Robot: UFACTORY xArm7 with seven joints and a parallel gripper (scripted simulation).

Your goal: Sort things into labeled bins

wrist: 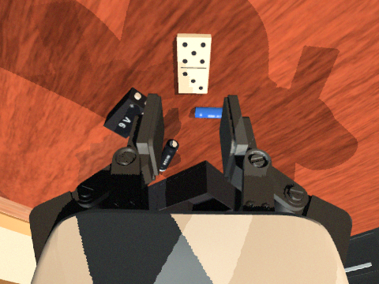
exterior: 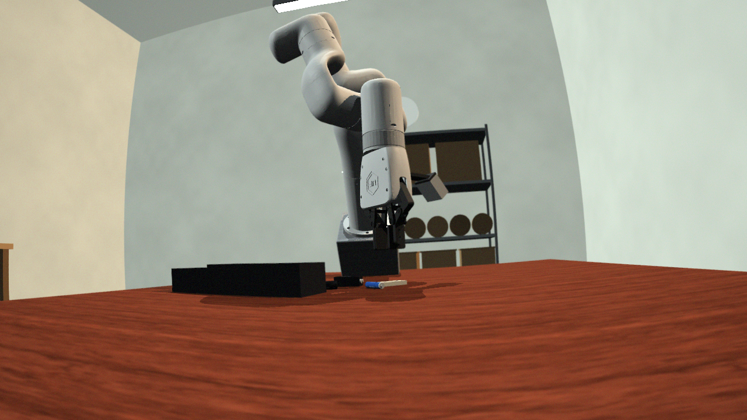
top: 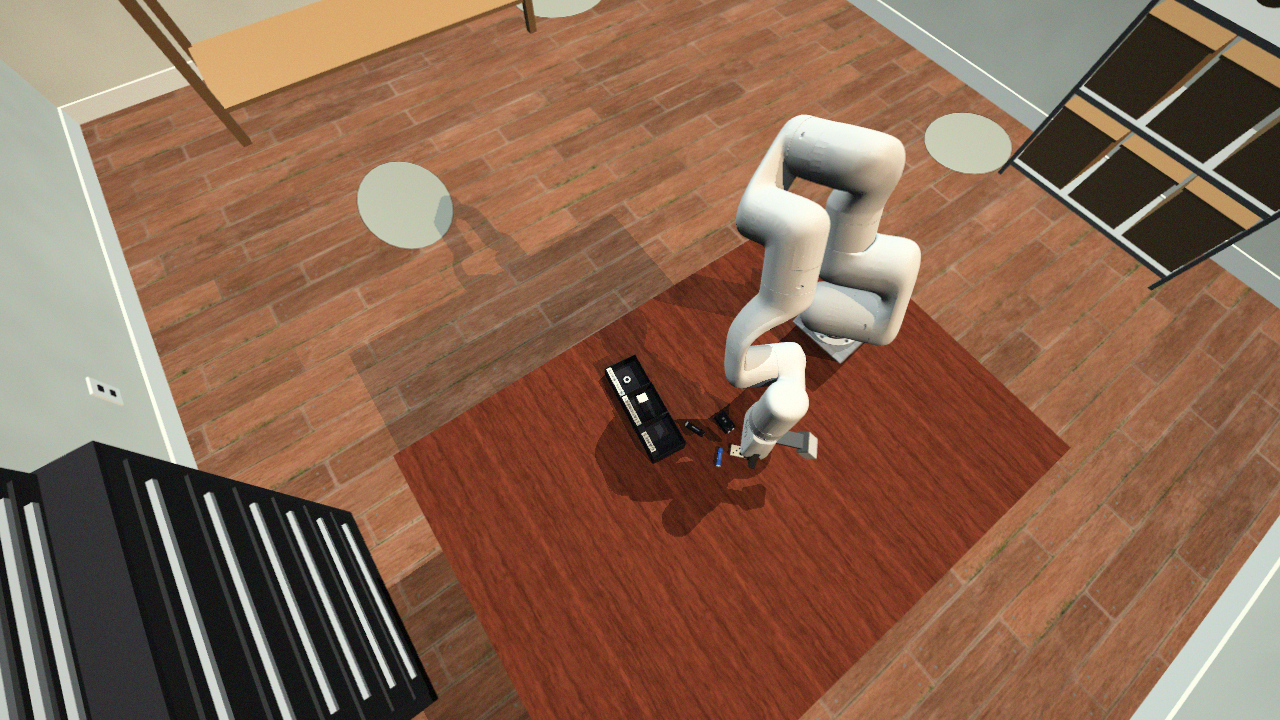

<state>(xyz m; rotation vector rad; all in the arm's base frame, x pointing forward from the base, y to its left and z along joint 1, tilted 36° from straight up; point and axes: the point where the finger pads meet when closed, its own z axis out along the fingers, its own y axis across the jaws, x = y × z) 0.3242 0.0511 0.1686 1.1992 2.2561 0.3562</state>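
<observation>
Now: hand 80 mm above the pale domino tile. From my hand the other things lie so: black cylindrical battery (110 mm to the right, 80 mm below, 40 mm ahead); blue cylinder (80 mm below, 50 mm ahead, 30 mm to the right); black boxy battery (70 mm below, 60 mm to the right, 20 mm behind).
</observation>
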